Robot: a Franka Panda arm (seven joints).
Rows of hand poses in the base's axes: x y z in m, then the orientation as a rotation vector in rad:
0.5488, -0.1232, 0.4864, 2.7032, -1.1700, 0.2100
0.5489, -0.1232, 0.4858, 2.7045, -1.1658, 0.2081
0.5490, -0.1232, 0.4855, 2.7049, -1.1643, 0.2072
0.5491, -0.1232, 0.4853, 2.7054, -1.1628, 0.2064
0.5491, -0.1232, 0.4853, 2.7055, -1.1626, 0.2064
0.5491, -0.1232, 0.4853, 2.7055, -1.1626, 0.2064
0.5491, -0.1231, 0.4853, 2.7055, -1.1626, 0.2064
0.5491, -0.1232, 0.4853, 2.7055, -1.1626, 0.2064
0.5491, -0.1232, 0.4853, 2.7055, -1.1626, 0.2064
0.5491, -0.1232, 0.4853, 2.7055, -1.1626, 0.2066
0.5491, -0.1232, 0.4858, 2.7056, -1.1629, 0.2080
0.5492, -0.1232, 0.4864, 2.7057, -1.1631, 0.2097
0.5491, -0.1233, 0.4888, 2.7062, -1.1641, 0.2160
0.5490, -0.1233, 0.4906, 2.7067, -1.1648, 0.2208
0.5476, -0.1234, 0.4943, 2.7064, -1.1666, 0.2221
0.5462, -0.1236, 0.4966, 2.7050, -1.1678, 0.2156
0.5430, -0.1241, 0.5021, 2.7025, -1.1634, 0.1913
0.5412, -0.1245, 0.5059, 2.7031, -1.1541, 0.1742
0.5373, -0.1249, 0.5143, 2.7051, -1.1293, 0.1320
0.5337, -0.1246, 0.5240, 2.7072, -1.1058, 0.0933
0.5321, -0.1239, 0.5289, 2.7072, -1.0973, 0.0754
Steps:
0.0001, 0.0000, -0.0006, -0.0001, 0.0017, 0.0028
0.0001, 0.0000, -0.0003, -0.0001, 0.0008, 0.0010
0.0001, 0.0000, -0.0002, 0.0000, 0.0007, 0.0010
0.0000, 0.0000, 0.0000, 0.0000, 0.0000, 0.0002
0.0000, 0.0000, 0.0000, 0.0000, 0.0000, 0.0000
0.0000, 0.0001, 0.0000, 0.0000, 0.0000, 0.0000
0.0000, -0.0001, 0.0000, 0.0000, 0.0000, 0.0000
0.0000, 0.0000, 0.0000, 0.0000, 0.0000, 0.0000
0.0000, 0.0000, 0.0000, 0.0000, -0.0001, 0.0000
0.0000, 0.0000, 0.0005, -0.0001, -0.0010, 0.0000
0.0001, 0.0000, 0.0006, -0.0002, -0.0012, 0.0000
-0.0001, -0.0001, 0.0024, -0.0005, -0.0044, 0.0000
-0.0001, 0.0000, 0.0018, -0.0003, -0.0034, 0.0001
-0.0014, -0.0001, 0.0037, 0.0002, -0.0011, -0.0011
-0.0014, -0.0002, 0.0023, 0.0006, 0.0043, -0.0016
-0.0032, -0.0005, 0.0055, 0.0012, 0.0172, 0.0001
-0.0018, -0.0004, 0.0038, 0.0006, 0.0127, 0.0045
-0.0039, -0.0004, 0.0084, 0.0017, 0.0315, 0.0125
-0.0036, 0.0003, 0.0097, 0.0022, 0.0289, 0.0121
-0.0016, 0.0007, 0.0049, 0.0012, 0.0131, 0.0039

